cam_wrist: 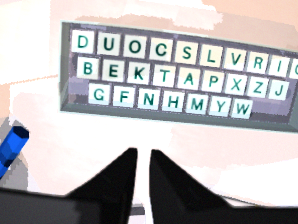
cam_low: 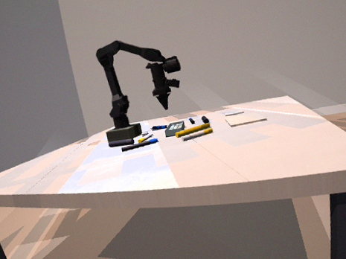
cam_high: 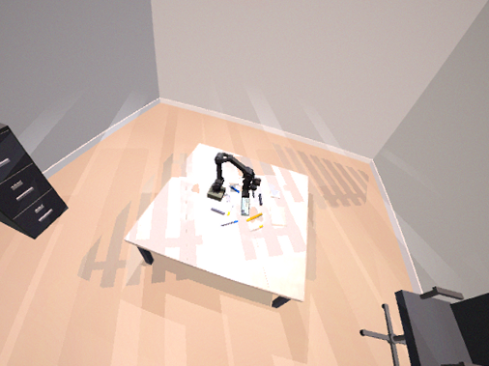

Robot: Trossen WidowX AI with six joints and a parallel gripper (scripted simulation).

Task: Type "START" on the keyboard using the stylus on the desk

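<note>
Right now my gripper tip is 130 mm to the right of the blue stylus, 130 mm past it and 90 mm above it. Round my gripper tip: white paper sheet (330 mm ahead, 100 mm below, 40 mm to the right).
</note>
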